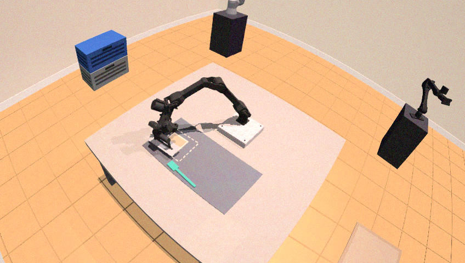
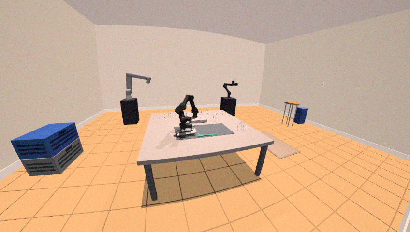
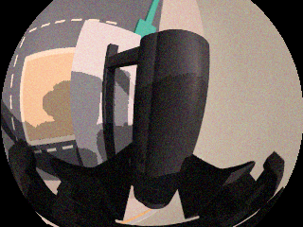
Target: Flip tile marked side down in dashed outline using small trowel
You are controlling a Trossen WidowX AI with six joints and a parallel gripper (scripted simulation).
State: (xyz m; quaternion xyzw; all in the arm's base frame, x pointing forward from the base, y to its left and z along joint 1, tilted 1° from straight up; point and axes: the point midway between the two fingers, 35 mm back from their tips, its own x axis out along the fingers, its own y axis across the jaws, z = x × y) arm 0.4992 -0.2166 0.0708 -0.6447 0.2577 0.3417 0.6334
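Right now the teal trowel is 21 cm to the left of my gripper tip, 7 cm below it and 2 cm ahead of it. From my gripper tip the other things lie so: grey mat 23 cm to the left, 12 cm behind, 10 cm below; tile 11 cm behind, 7 cm below, 4 cm to the left.
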